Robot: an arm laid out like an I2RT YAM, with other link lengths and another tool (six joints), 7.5 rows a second.
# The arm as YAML. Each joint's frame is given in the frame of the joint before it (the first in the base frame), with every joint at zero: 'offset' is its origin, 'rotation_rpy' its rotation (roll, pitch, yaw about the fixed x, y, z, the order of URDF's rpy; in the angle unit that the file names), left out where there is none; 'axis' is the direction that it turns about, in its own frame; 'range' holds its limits. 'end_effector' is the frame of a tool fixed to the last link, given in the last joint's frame.
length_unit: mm
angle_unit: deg
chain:
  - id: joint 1
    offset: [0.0, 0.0, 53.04]
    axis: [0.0, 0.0, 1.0]
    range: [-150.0, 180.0]
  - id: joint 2
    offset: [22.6, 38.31, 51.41]
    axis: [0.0, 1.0, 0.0]
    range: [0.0, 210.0]
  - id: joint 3
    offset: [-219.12, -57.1, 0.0]
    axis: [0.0, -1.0, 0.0]
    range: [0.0, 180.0]
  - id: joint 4
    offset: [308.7, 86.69, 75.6]
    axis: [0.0, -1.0, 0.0]
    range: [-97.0, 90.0]
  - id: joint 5
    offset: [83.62, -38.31, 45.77]
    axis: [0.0, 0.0, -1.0]
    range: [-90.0, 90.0]
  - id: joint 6
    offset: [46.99, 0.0, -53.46]
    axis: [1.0, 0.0, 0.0]
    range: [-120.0, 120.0]
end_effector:
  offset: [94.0, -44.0, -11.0]
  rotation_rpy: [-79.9, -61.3, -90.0]
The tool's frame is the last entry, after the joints.
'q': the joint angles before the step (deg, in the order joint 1, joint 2, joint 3, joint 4, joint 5, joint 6). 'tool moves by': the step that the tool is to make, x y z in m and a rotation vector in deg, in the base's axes. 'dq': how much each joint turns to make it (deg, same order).
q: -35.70 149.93 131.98 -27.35 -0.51 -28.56
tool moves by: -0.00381 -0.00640 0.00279 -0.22 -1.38 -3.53
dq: -0.18 0.00 -0.04 1.26 1.94 2.80
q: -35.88 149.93 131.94 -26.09 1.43 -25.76
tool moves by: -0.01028 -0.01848 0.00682 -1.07 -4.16 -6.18
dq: -1.16 -1.01 -2.15 4.90 2.64 4.57
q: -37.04 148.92 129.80 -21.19 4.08 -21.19
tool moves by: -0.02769 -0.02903 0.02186 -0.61 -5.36 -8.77
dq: -2.69 -3.28 -3.04 3.76 3.01 6.03
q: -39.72 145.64 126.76 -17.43 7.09 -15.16
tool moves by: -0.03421 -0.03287 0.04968 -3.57 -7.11 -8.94
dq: -3.22 -5.29 -2.93 4.59 3.72 4.85
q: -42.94 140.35 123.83 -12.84 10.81 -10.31
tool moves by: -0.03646 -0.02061 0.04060 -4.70 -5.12 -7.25
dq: -2.62 -6.09 -5.72 6.07 4.07 2.28
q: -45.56 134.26 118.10 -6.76 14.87 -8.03
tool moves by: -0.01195 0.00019 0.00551 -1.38 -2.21 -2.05
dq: -0.50 -3.20 -4.96 3.97 1.20 1.20
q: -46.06 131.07 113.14 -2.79 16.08 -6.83
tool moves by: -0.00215 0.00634 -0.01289 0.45 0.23 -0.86
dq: 0.46 -0.86 -3.21 1.69 1.17 0.64
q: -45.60 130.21 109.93 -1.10 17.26 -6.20
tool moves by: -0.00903 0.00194 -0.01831 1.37 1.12 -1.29
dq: -0.29 -0.41 -2.82 0.48 0.87 0.55
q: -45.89 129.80 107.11 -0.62 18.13 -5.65
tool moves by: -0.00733 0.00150 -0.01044 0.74 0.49 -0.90
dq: -0.28 -0.64 -2.26 0.61 0.50 0.42
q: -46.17 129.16 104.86 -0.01 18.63 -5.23
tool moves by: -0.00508 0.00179 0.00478 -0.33 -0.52 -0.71
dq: -0.13 -1.54 -1.61 0.54 0.47 0.39
